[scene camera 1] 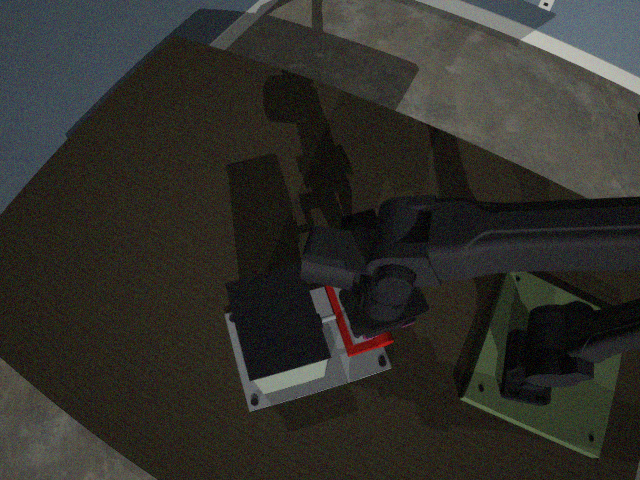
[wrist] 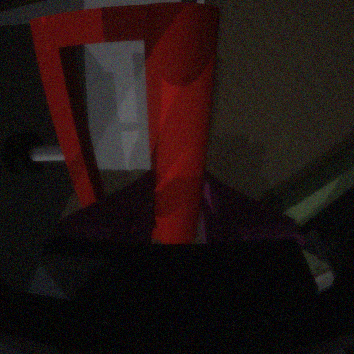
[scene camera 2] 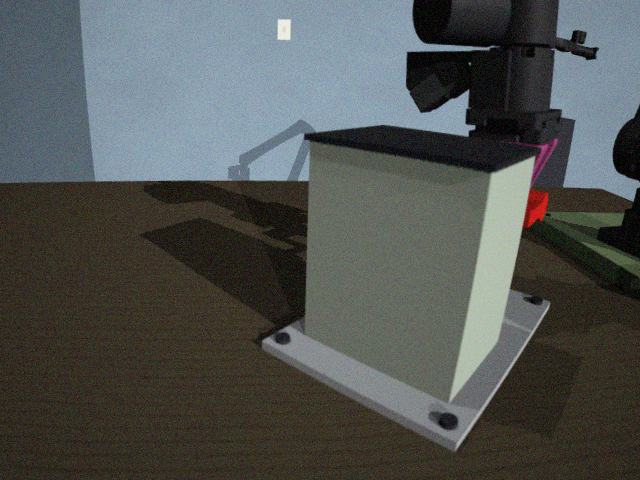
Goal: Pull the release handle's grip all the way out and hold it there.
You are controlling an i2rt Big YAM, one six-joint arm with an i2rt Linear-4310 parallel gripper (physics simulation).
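The release handle, a red rectangular frame (scene camera 1: 343, 325) (scene camera 2: 536, 209) (wrist: 182, 125), stands beside a pale box with a dark lid (scene camera 1: 279, 325) (scene camera 2: 392, 248). A short metal rod (scene camera 1: 328, 319) (wrist: 47, 153) runs from the box side to the frame, with a gap between frame and box. My gripper (wrist: 176, 177) is shut on the handle's thick outer bar, one magenta finger on each side, near the bar's lower end in the wrist view. In scene camera 2 its magenta fingers show partly behind the box; in scene camera 1 the arm hides most of them.
The box stands on a grey plate (scene camera 1: 356, 369) (scene camera 2: 361, 374) with dark bolts at its corners. A green tray-like base (scene camera 1: 527, 426) (scene camera 2: 578, 253) lies to the right, with a dark arm-like part (scene camera 1: 547, 351) (scene camera 2: 630, 155) standing on it. Dark shadows fall across the brown table.
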